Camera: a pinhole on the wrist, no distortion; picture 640 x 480 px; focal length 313.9 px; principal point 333.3 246.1 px. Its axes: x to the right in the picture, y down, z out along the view. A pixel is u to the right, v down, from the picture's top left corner.
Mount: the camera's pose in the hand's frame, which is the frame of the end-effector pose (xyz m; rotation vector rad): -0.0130 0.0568 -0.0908 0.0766 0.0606 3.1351
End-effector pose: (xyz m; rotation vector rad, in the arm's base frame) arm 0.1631 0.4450 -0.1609 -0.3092 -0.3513 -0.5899
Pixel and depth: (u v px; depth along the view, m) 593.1 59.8 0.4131
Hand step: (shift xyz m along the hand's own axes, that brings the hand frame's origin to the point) -0.3333 0.3197 0.3287
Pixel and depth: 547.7 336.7 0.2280
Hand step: -0.1577 0.0007 0.1469
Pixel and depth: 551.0 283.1 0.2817
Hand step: -0.1945 0.0356 0.2012
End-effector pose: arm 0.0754 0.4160 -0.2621 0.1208 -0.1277 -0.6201
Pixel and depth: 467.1 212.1 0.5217
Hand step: -0.2094 0.1347 0.4385
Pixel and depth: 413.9 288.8 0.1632
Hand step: -0.0470 0.0411 0.0750
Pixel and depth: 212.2 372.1 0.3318
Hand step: 0.1305 -0.0643 0.2393
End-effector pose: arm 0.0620 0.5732 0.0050 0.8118 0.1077 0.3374
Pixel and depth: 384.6 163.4 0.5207
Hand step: -0.0720 0.2144 0.4277
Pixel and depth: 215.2 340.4 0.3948
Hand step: 0.1542 -0.0474 0.3006
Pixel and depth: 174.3 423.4 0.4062
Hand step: 0.2115 -0.1580 0.3135
